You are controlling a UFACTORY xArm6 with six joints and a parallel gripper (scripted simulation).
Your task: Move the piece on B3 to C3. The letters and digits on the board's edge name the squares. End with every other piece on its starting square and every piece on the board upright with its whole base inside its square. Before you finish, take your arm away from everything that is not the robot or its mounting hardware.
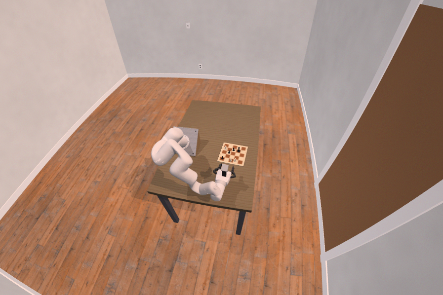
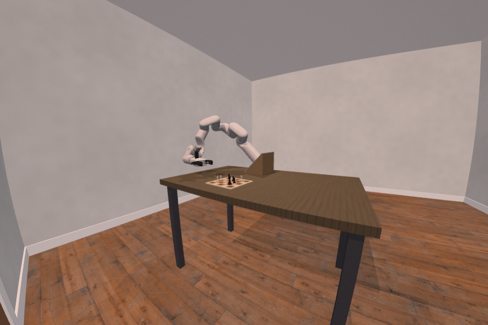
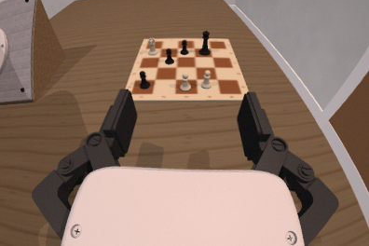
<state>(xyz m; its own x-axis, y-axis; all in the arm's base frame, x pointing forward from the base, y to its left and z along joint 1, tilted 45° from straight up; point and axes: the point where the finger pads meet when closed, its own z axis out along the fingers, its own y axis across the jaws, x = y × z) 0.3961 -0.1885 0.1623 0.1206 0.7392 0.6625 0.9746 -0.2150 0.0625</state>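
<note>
Right now my hand is 250 mm to the right of the tall black piece, 90 mm short of it and 80 mm above it. From my hand the other things lie so: chessboard 220 mm to the left, 110 mm below, 40 mm ahead; white piece 270 mm to the left, 90 mm below, 30 mm behind.
</note>
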